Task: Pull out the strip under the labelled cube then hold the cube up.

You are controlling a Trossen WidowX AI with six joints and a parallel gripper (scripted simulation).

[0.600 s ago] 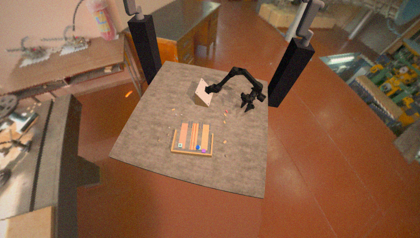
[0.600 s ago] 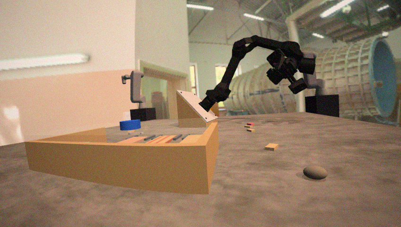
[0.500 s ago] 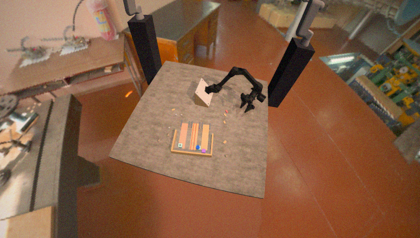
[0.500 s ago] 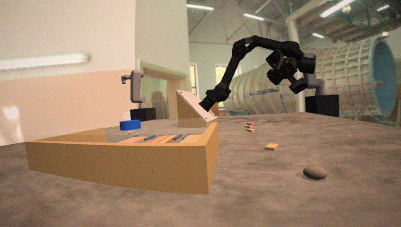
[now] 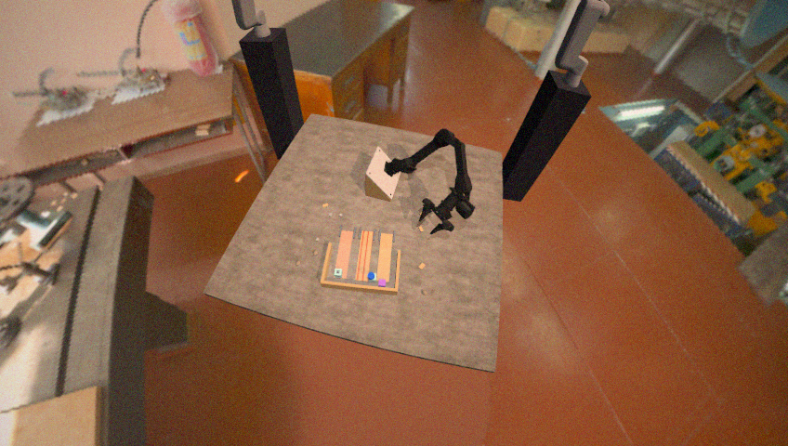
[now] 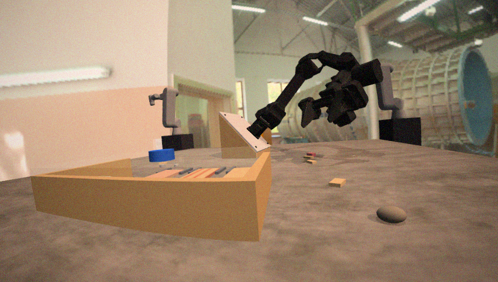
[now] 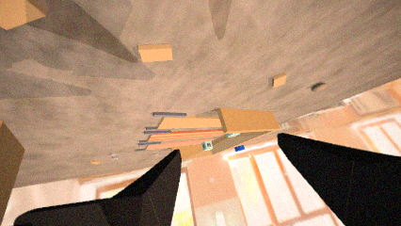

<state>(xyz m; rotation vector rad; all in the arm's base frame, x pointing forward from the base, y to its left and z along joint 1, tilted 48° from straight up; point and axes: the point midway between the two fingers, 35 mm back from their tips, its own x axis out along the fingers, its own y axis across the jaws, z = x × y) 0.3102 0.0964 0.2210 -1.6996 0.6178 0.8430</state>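
My gripper tip is now 35 cm to the left of the salmon strip, 14 cm short of it and 9 cm above it.
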